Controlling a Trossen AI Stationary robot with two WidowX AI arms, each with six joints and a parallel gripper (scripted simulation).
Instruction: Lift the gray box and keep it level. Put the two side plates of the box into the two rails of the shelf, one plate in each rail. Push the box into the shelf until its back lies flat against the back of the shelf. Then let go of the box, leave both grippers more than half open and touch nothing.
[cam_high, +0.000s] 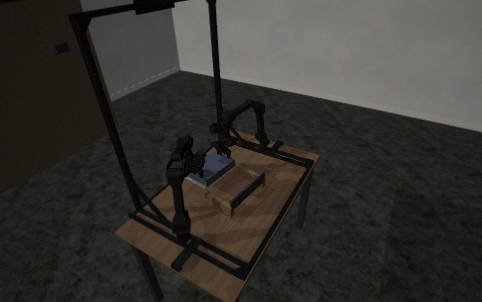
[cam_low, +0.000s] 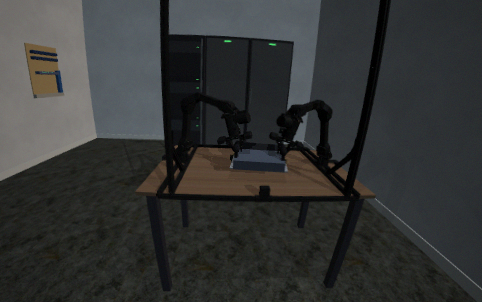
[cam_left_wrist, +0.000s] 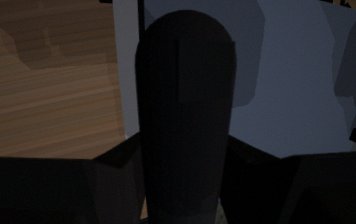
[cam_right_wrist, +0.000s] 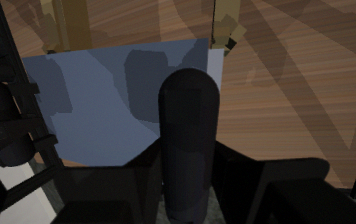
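Now: the gray box 120 mm to the right of my left hand, 40 mm below it and 10 mm behind it. Also, from my left hand: dark bar (280 mm ahead, 170 mm to the right, 90 mm below).
The gray box is 120 mm to the left of my right hand, 50 mm below it and 20 mm ahead of it. Also, from my right hand: dark bar: 320 mm ahead, 100 mm below, 80 mm to the left.
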